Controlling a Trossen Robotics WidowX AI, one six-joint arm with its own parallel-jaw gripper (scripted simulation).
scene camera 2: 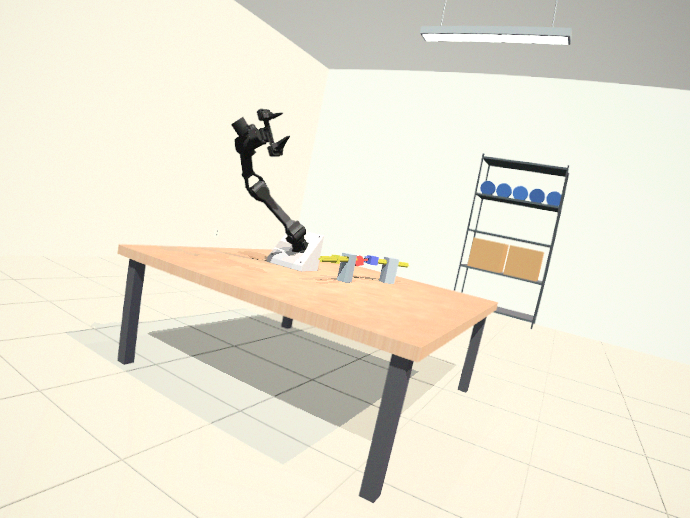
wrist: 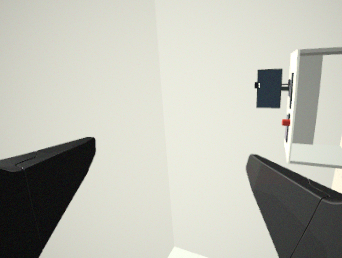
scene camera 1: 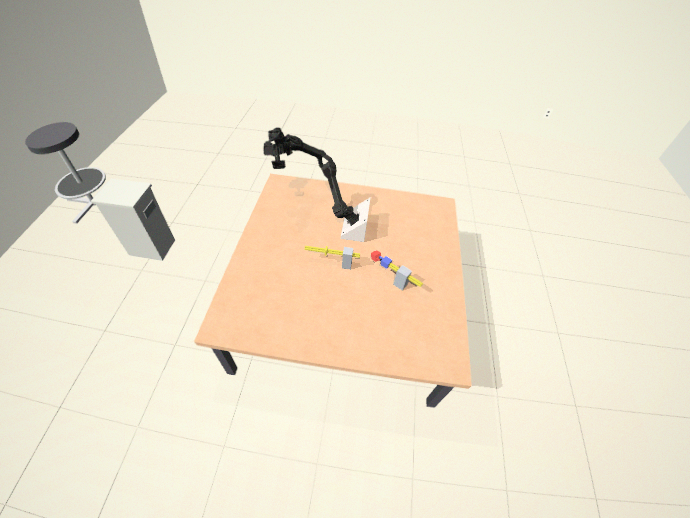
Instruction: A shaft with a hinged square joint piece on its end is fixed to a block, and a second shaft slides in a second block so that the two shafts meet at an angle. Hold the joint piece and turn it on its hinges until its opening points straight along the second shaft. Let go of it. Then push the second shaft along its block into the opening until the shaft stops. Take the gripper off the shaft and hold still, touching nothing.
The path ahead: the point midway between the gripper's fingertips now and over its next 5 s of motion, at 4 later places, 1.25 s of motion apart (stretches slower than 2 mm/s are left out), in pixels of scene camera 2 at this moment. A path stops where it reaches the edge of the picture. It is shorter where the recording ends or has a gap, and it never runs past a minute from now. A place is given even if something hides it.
My gripper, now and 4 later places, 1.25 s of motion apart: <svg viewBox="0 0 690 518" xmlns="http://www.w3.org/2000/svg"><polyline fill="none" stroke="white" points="286,124 363,178 367,222 347,240 345,257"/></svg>
